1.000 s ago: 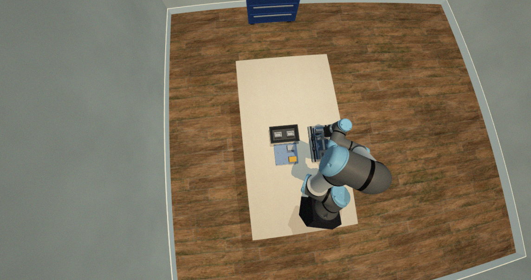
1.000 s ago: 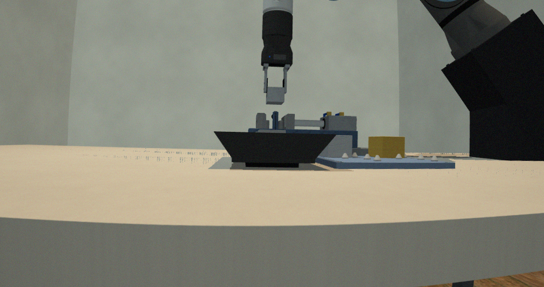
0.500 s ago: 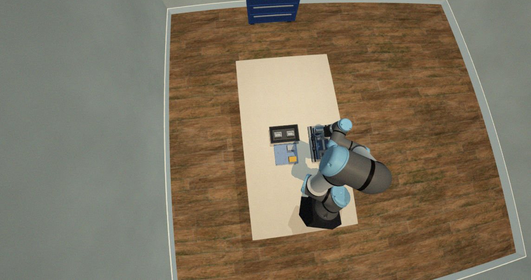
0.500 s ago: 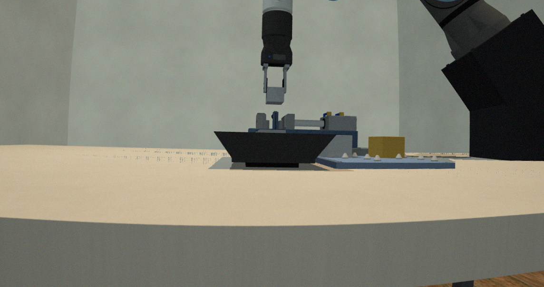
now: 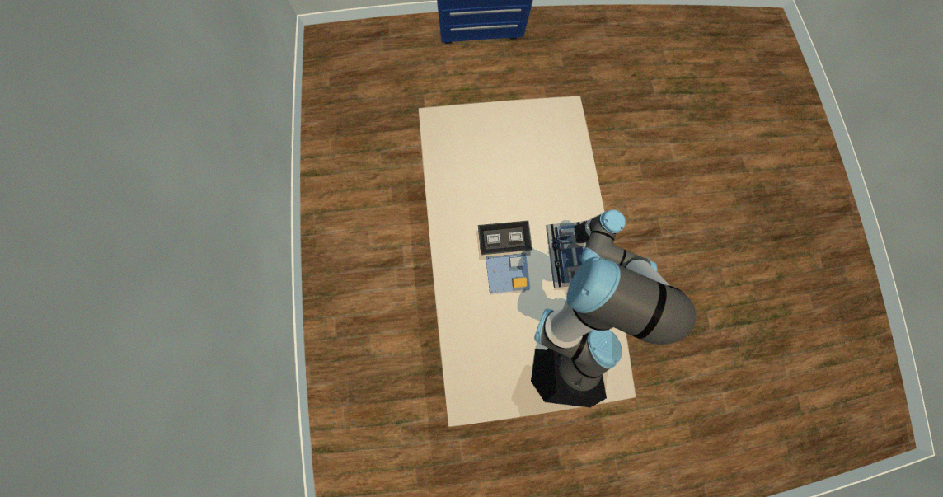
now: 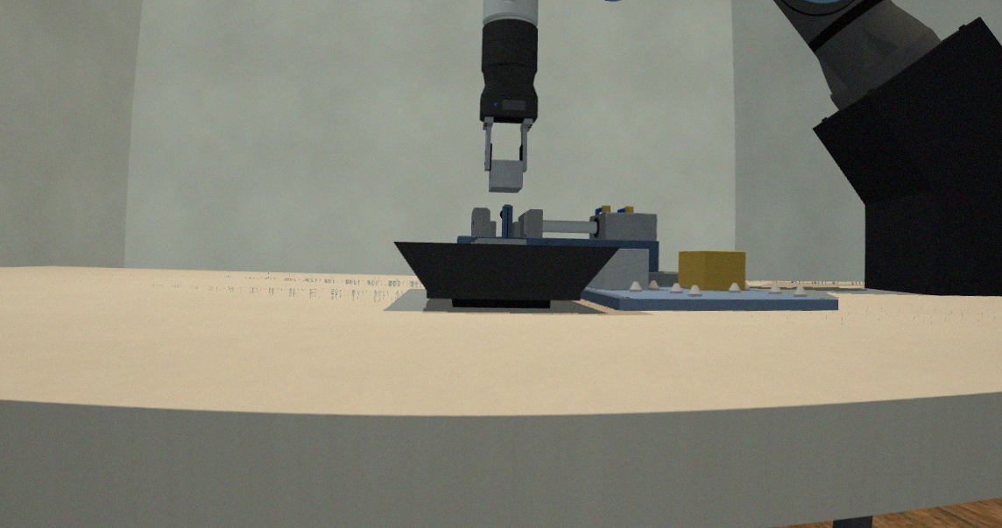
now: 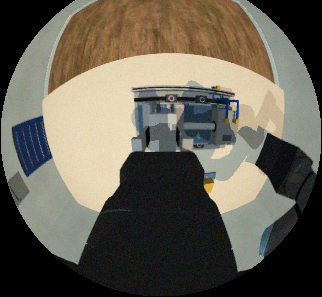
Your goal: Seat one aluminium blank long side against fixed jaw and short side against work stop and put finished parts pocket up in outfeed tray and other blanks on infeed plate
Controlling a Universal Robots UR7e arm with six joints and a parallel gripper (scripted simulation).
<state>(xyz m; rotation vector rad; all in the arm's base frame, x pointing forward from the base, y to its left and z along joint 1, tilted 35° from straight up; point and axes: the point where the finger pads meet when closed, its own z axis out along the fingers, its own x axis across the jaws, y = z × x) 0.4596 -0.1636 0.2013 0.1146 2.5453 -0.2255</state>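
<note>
The vise lies 7 cm behind my hand, 2 cm to the left of it and 13 cm below it. The rest, counted from my hand: hose end block: 16 cm behind, 3 cm to the left, 9 cm below; brass blank: 13 cm behind, 28 cm to the left, 14 cm below.
</note>
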